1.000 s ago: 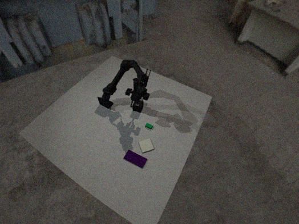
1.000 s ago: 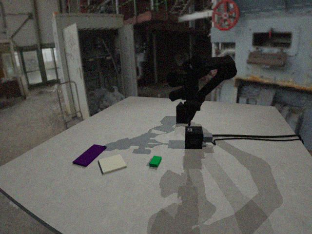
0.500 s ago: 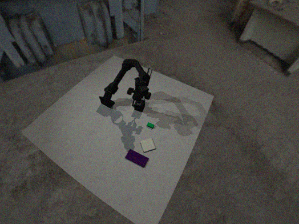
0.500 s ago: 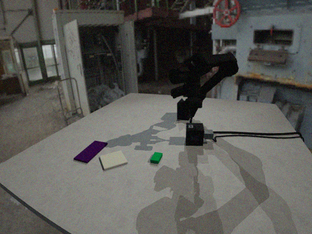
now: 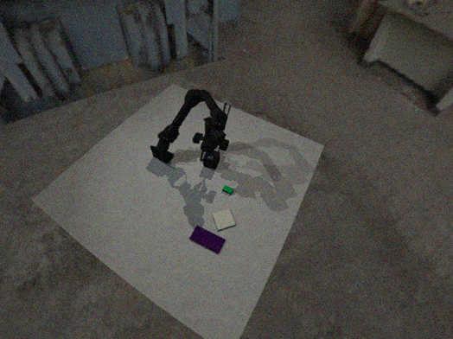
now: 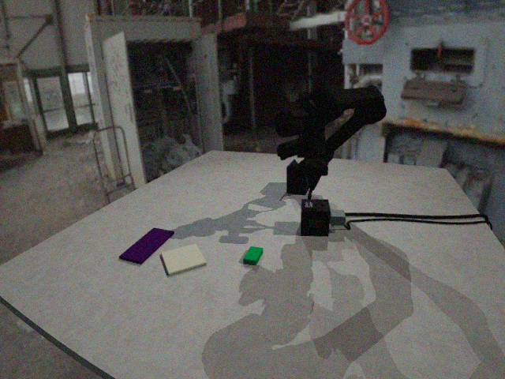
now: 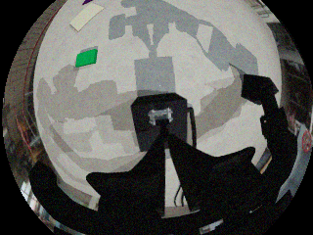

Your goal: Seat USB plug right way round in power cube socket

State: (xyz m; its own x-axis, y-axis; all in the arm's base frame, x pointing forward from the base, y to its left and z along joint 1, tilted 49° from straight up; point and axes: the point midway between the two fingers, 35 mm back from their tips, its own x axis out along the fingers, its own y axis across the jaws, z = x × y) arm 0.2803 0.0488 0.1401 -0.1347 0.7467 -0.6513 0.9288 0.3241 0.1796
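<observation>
The pale socket is 10 mm to the right of my gripper tip and 50 mm below it. The rest, counted from my gripper tip: green block 190 mm ahead, 80 mm to the right, 110 mm below; then cream tile 270 mm ahead, 230 mm to the right, 120 mm below; then USB plug 20 mm below.
</observation>
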